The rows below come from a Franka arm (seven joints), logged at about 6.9 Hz.
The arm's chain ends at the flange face. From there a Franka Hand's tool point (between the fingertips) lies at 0.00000 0.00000 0.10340 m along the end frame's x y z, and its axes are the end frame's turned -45 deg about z.
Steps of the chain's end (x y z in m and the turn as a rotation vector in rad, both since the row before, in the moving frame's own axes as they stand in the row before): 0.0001, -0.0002, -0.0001, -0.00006, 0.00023, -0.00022; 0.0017, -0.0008, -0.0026, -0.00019, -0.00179, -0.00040; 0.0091, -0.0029, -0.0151, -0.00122, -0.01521, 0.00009; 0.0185, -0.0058, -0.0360, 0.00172, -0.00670, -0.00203; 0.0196, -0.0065, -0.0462, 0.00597, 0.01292, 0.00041
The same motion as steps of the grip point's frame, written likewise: 0.0002, 0.0000, -0.0001, -0.00021, 0.00012, -0.00022; 0.0016, 0.0005, -0.0026, 0.00113, -0.00140, -0.00040; 0.0073, 0.0034, -0.0151, 0.00989, -0.01162, 0.00009; 0.0168, 0.0084, -0.0360, 0.00595, -0.00352, -0.00203; 0.0198, 0.0098, -0.0462, -0.00491, 0.01336, 0.00041
